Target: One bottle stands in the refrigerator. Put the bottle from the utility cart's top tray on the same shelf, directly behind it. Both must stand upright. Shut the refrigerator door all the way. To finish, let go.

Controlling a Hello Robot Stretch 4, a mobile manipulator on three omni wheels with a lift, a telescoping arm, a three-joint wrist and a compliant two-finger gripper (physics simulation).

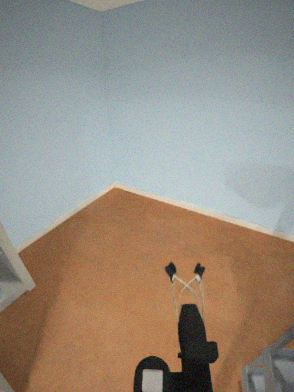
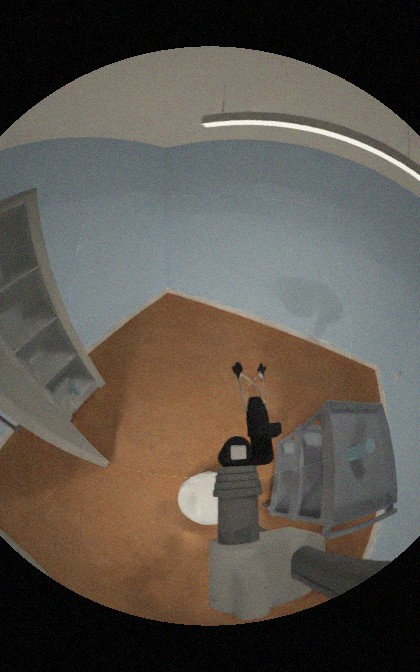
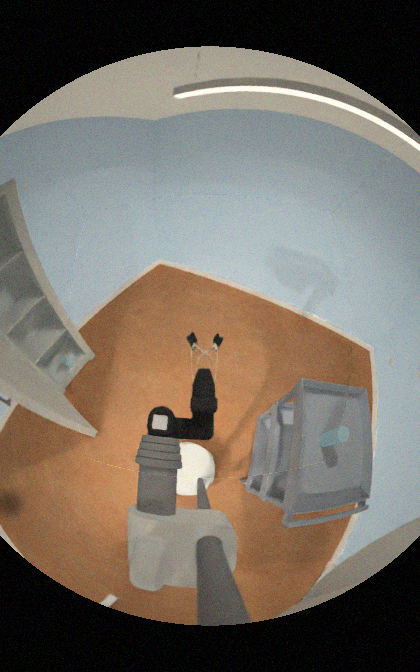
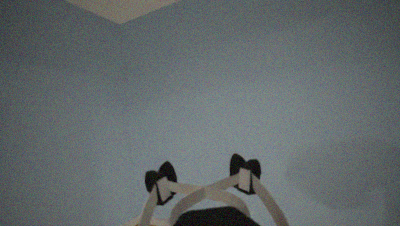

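Seen in the pictures: gripper, fingertip midpoint: point(image 1: 184, 263) point(image 2: 248, 362) point(image 4: 202, 171); robot's base, link origin: point(image 2: 207, 496).
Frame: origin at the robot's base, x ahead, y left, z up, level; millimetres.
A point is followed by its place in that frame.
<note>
The light teal bottle point(image 2: 362, 449) @[x 112, y -622, z 887 mm] point(image 3: 335, 436) stands upright on the top tray of the grey utility cart point(image 1: 270, 372) @[x 313, y -525, z 497 mm] point(image 2: 327, 465) @[x 103, y -481, z 787 mm] point(image 3: 295, 450), at the right. The pale refrigerator point(image 1: 20, 280) @[x 924, y 1186, z 99 mm] point(image 2: 47, 270) @[x 944, y 1114, z 1244 mm] point(image 3: 37, 280) stands at the left. Its door point(image 2: 45, 420) @[x 222, y 880, z 754 mm] point(image 3: 35, 390) is wide open. A small teal bottle point(image 2: 75, 387) @[x 729, y 1254, z 204 mm] point(image 3: 66, 362) shows in its lowest visible compartment, too small and blurred to make out well. My gripper point(image 1: 185, 270) @[x 484, y -84, z 1048 mm] point(image 2: 249, 369) @[x 484, y -84, z 1048 mm] point(image 3: 205, 340) point(image 4: 202, 171) @[x 484, y -84, z 1048 mm] is open and empty, between refrigerator and cart, apart from both.
My white round base point(image 2: 197, 500) @[x -17, y 71, z 187 mm] point(image 3: 192, 470) is near the cart's left side. The orange-brown floor point(image 1: 115, 300) @[x 922, y 333, z -28 mm] point(image 2: 165, 400) @[x 856, y 403, z -28 mm] point(image 3: 145, 360) lies between cart and refrigerator. Blue walls point(image 1: 150, 125) @[x 2592, y 132, z 1047 mm] meet in a corner ahead. A long lamp point(image 2: 300, 127) @[x 1037, y -324, z 2049 mm] point(image 3: 280, 90) hangs from the ceiling.
</note>
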